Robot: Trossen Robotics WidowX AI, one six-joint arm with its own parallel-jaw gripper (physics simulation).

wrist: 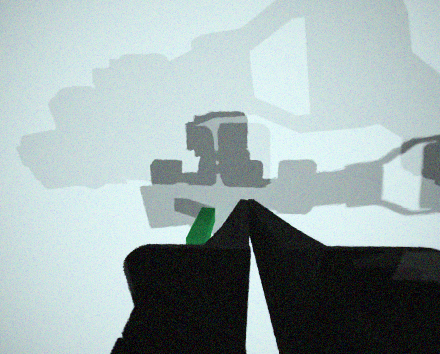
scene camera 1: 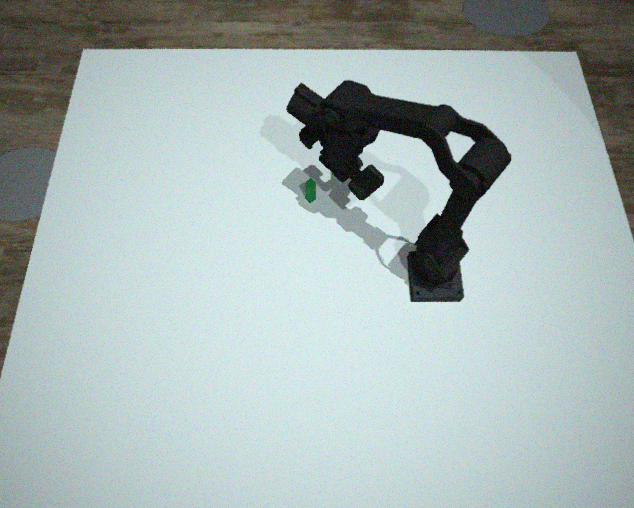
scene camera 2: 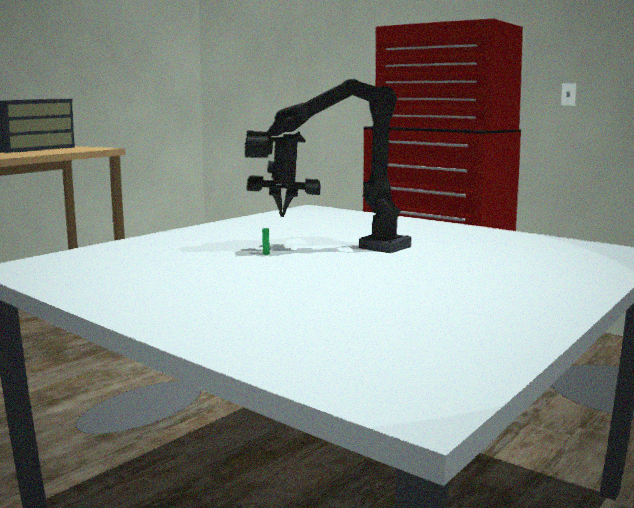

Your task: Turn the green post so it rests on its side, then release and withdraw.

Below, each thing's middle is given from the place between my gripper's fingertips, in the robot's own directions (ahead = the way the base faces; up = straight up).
Scene:
I see my gripper 6 cm short of the green post point(wrist: 200, 232), 5 cm above it and 1 cm to the right of it.

